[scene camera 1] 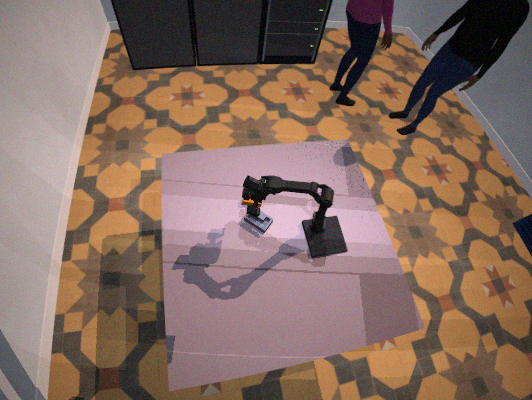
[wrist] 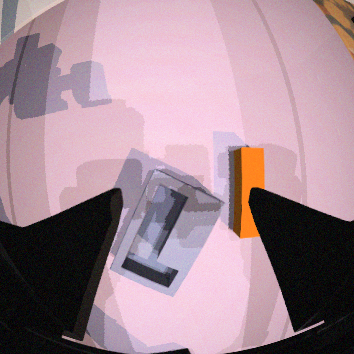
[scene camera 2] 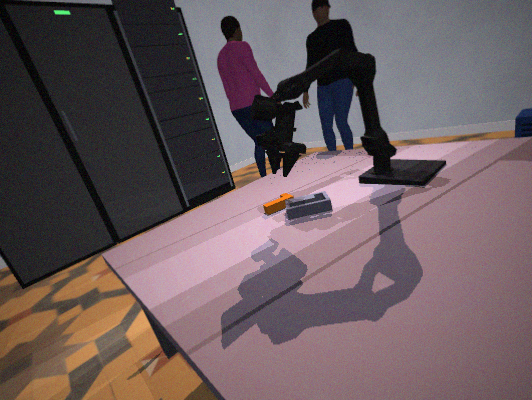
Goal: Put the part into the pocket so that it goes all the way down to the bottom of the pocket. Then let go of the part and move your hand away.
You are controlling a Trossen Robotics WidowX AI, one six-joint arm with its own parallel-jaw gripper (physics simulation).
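Places are measured from the arm's base along level axes (x up, y left, z back), in metres.
Where they show: gripper, fingertip midpoint: (scene camera 1: 248,204) (wrist: 186,195) (scene camera 2: 279,175); arm's base, origin of the base link: (scene camera 1: 316,227) (scene camera 2: 382,171).
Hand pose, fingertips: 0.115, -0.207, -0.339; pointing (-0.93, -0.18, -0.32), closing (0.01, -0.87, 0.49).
Things, the pixels of their top centre, and the offset from my fingertips, as dx, dy, dz. Level surfaces: height alone.
- orange part, middle of its top: (wrist: 263,192) (scene camera 2: 276,199) (scene camera 1: 252,198) -0.109, -0.085, +0.061
- grey block, middle of its top: (wrist: 163,240) (scene camera 2: 306,199) (scene camera 1: 258,218) -0.103, +0.048, +0.047
- pink table, its level: dx -0.139
The orange part (scene camera 1: 247,202) (scene camera 2: 275,205) (wrist: 252,170) lies on the table beside the grey block; the right finger covers its lower portion in the wrist view. The grey block (scene camera 1: 258,223) (scene camera 2: 309,208) (wrist: 198,240) sits at an angle to the part, with an empty L-shaped pocket in its top. My gripper (scene camera 2: 280,175) (wrist: 186,195) is open with nothing between its fingers and hangs above the table. In the wrist view, the block shows mostly between the fingers, and the part shows at the right fingertip. In scene camera 1 the gripper partly hides the part.
The pink table (scene camera 1: 280,320) (scene camera 2: 425,320) (wrist: 165,65) carries the arm's black base plate (scene camera 1: 332,242) (scene camera 2: 417,175), to the right of the block in the scene views. Dark cabinets (scene camera 1: 160,35) (scene camera 2: 65,100) and two people stand beyond the table. Arm shadows cross the tabletop.
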